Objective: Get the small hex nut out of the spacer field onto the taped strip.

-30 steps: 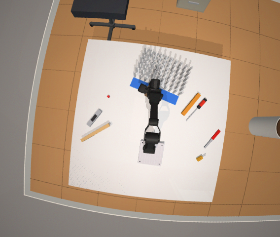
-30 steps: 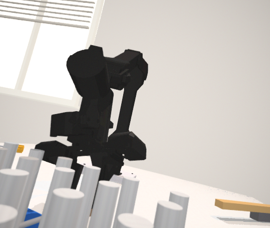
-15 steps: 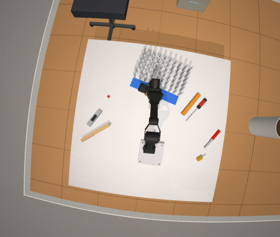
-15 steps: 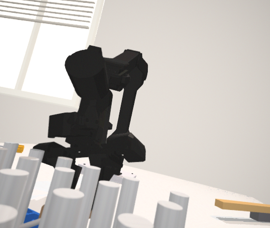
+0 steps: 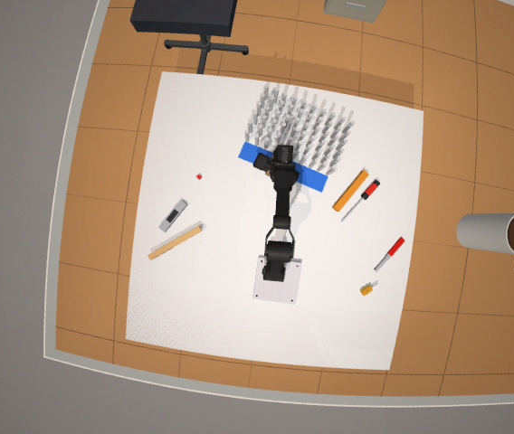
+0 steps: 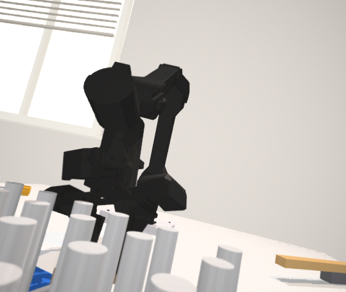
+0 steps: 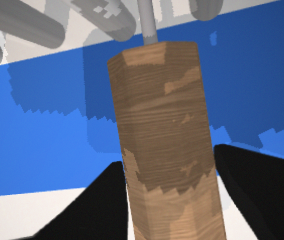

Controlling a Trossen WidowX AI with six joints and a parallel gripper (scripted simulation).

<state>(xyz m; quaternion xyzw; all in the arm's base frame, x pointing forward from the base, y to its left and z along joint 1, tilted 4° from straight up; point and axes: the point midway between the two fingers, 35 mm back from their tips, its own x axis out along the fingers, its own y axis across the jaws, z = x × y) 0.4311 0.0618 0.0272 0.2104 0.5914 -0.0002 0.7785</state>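
The blue taped strip is 1 cm ahead of my gripper tip, 5 cm to the right of it and 3 cm below it. Also, from my gripper tip: orange bar (5 cm behind, 36 cm to the right, 1 cm below); then red cube (9 cm behind, 31 cm to the left, 2 cm below); then hex nut (19 cm ahead, 5 cm to the right, 2 cm below).
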